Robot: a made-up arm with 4 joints. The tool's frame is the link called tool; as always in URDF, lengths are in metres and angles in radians. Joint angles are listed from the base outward.
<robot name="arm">
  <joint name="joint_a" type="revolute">
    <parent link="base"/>
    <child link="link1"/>
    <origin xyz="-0.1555 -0.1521 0.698" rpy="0 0 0"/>
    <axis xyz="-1 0 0"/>
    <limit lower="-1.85" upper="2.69"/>
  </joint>
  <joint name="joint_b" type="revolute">
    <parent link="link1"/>
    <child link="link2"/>
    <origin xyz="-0.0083 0.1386 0.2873" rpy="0 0 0"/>
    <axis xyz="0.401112 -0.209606 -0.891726"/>
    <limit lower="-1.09" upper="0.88"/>
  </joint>
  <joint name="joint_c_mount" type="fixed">
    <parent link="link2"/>
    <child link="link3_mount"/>
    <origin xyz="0.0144 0.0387 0.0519" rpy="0 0 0"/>
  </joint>
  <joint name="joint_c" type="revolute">
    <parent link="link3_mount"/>
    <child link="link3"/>
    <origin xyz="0.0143 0.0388 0.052" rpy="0 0 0"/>
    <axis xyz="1 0 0"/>
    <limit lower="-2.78" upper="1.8"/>
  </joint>
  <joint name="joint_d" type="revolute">
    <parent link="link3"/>
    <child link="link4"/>
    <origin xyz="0.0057 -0.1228 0.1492" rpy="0 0 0"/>
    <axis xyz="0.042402 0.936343 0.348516"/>
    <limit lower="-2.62" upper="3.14"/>
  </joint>
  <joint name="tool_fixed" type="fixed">
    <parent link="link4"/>
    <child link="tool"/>
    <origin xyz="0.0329 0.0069 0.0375" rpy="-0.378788 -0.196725 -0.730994"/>
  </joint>
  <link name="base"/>
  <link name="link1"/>
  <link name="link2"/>
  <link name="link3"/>
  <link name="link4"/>
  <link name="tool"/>
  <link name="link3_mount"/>
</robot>
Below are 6 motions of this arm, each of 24 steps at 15 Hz.
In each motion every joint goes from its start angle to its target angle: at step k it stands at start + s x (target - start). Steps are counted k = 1, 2, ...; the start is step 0. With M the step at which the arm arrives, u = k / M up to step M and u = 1 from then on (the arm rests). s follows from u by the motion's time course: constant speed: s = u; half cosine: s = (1 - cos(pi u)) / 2; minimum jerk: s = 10 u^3 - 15 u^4 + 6 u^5.
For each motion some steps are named. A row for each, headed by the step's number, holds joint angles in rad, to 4 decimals.
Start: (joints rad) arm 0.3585 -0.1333 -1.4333 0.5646
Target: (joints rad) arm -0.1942 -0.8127 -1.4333 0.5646
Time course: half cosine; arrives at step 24
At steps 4, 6, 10, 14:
4: 0.3215 -0.1788 -1.4333 0.5646
6: 0.2776 -0.2328 -1.4333 0.5646
10: 0.1537 -0.3851 -1.4333 0.5646
14: 0.0106 -0.5609 -1.4333 0.5646

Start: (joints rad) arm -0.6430 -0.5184 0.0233 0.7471
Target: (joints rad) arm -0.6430 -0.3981 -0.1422 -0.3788
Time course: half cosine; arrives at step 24
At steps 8, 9, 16, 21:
8: -0.6430 -0.4883 -0.0181 0.4656
9: -0.6430 -0.4813 -0.0278 0.3996
16: -0.6430 -0.4282 -0.1008 -0.0973
21: -0.6430 -0.4027 -0.1359 -0.3359

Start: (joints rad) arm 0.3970 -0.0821 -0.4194 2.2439
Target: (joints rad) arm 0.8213 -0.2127 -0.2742 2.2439
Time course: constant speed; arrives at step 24
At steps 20, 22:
20: 0.7506 -0.1909 -0.2984 2.2439
22: 0.7859 -0.2018 -0.2863 2.2439

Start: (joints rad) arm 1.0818 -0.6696 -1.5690 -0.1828
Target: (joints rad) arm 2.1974 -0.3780 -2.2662 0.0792
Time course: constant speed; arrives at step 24
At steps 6, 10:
6: 1.3607 -0.5967 -1.7433 -0.1173
10: 1.5466 -0.5481 -1.8595 -0.0736

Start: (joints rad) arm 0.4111 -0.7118 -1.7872 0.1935
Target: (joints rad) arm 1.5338 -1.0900 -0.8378 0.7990
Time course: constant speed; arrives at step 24
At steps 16, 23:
16: 1.1596 -0.9639 -1.1543 0.5972
23: 1.4870 -1.0742 -0.8774 0.7738

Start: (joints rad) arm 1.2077 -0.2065 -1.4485 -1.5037
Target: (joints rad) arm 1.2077 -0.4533 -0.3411 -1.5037
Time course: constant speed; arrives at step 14
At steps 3, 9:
3: 1.2077 -0.2594 -1.2112 -1.5037
9: 1.2077 -0.3652 -0.7366 -1.5037

